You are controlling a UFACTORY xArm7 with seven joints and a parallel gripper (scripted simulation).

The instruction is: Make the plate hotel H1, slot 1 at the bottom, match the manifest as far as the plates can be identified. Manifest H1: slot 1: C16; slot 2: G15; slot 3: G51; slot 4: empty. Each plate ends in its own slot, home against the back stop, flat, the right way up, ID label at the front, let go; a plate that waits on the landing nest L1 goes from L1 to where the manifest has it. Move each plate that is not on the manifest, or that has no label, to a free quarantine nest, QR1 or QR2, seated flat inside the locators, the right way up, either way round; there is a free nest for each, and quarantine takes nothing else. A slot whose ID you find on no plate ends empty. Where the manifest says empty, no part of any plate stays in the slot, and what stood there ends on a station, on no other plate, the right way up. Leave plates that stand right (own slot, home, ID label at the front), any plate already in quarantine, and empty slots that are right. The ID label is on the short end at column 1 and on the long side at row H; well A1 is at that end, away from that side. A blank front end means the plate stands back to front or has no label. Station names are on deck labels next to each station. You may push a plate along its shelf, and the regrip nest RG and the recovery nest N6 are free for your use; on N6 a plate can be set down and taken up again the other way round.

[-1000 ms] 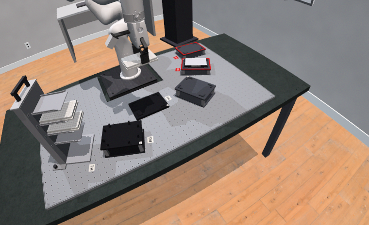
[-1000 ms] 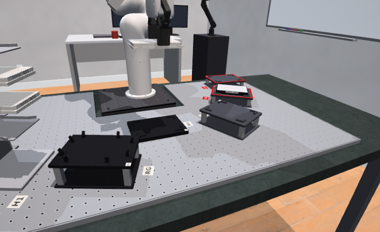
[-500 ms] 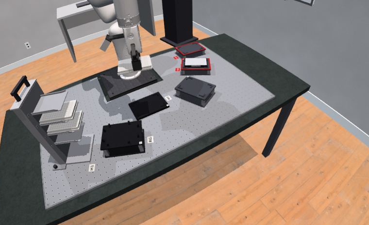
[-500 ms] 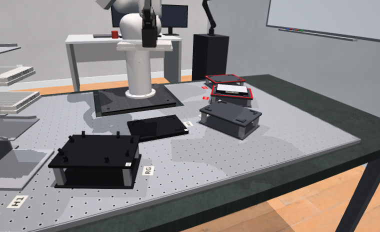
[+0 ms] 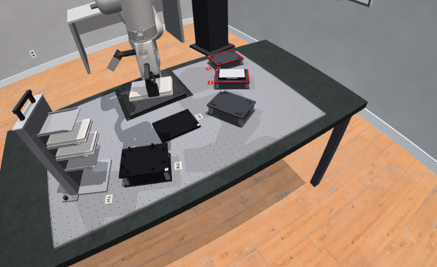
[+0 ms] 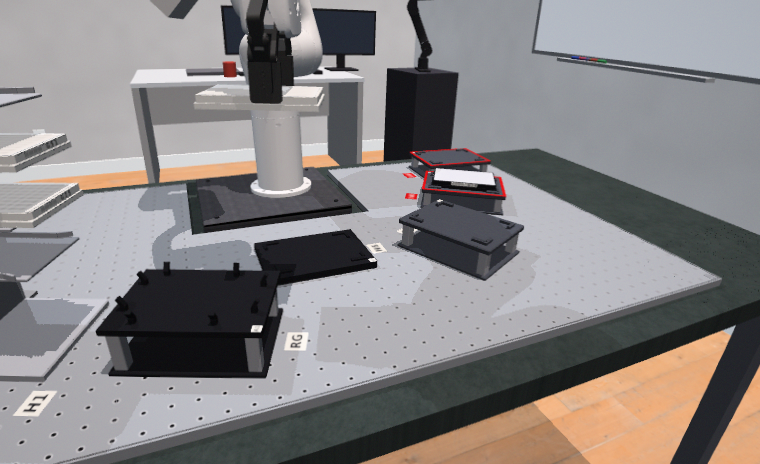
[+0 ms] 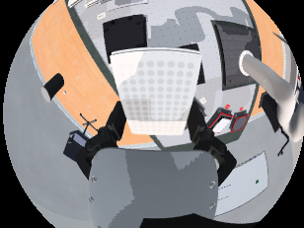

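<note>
Now: the black regrip nest RG 50 mm ahead of my hand, 120 mm to the right of it and 210 mm below it. Round my hand: flat black nest N6: 70 mm behind, 80 mm to the left, 260 mm below; then RG deck label: 100 mm ahead, 30 mm to the right, 270 mm below; then plate hotel H1: 90 mm behind, 350 mm to the right, 110 mm below.
</note>
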